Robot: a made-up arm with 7 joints.
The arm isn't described. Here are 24 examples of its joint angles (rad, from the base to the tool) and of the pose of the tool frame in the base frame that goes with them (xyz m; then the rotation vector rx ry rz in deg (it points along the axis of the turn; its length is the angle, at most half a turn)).
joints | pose
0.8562 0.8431 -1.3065 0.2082 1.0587 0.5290 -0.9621 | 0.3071 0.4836 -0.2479 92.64 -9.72 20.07
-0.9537 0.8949 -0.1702 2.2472 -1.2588 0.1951 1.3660 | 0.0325 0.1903 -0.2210 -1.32 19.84 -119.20
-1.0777 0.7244 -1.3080 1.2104 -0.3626 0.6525 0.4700 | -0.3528 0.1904 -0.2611 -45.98 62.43 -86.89
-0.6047 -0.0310 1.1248 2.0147 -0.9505 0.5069 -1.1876 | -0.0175 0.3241 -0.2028 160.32 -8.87 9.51
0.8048 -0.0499 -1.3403 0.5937 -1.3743 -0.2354 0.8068 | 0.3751 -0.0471 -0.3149 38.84 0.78 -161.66
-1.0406 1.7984 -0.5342 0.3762 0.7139 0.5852 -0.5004 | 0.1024 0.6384 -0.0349 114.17 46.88 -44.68
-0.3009 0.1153 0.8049 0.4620 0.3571 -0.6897 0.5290 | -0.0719 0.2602 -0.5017 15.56 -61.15 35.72
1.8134 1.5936 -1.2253 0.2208 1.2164 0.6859 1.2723 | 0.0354 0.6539 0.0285 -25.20 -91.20 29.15
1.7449 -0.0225 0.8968 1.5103 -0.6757 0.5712 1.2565 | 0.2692 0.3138 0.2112 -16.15 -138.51 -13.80
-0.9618 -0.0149 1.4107 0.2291 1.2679 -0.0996 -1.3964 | -0.4332 0.1686 -0.3135 -90.34 -88.97 -106.47
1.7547 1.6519 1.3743 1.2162 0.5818 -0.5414 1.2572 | -0.2717 0.4695 -0.0023 -104.70 87.07 1.93
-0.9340 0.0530 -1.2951 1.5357 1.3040 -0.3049 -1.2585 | -0.2021 -0.1148 -0.2371 2.08 30.85 32.20
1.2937 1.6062 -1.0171 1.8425 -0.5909 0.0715 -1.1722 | 0.2327 0.3380 0.0702 -109.71 104.95 36.13
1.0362 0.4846 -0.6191 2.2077 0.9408 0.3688 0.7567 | 0.2320 0.0710 0.0597 -69.63 -94.73 -104.64
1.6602 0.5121 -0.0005 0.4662 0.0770 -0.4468 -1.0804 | 0.4350 0.3698 0.1559 52.61 -124.15 97.30
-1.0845 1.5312 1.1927 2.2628 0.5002 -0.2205 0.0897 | 0.1941 0.2421 0.0193 14.43 -109.61 -85.21
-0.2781 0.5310 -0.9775 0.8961 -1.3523 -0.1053 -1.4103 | -0.0195 0.1984 -0.4803 33.32 -112.67 -92.90
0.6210 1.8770 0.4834 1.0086 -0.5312 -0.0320 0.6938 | 0.0277 0.4879 0.2948 106.13 -37.55 -27.04
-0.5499 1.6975 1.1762 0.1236 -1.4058 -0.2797 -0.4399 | 0.0613 0.6491 0.0765 113.50 9.40 -60.13
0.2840 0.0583 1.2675 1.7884 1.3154 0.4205 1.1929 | 0.1317 0.3726 -0.1816 -52.35 -163.99 1.00
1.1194 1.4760 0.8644 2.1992 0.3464 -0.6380 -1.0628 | -0.0724 0.2624 0.1863 -19.56 84.45 -9.01
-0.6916 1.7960 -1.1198 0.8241 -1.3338 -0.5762 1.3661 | 0.0226 0.6027 -0.1026 52.73 -149.28 65.13
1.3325 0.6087 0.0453 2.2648 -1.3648 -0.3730 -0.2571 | 0.1344 0.1922 0.1720 -106.02 70.93 4.99
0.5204 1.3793 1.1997 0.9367 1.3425 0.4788 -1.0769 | 0.0119 0.5826 0.1314 9.61 -90.43 127.45
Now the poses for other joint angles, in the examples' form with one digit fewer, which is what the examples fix.
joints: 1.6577 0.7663 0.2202 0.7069 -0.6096 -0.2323 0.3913
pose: 0.304 0.477 0.191 70.0 -114.5 -8.9
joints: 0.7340 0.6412 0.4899 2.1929 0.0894 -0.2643 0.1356
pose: 0.168 0.276 0.091 -58.1 159.2 23.8
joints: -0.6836 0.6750 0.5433 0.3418 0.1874 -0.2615 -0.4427
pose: -0.184 0.482 -0.343 75.4 -8.1 13.8
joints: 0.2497 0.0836 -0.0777 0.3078 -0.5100 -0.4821 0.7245
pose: 0.206 0.157 -0.491 -32.0 -40.7 -54.8
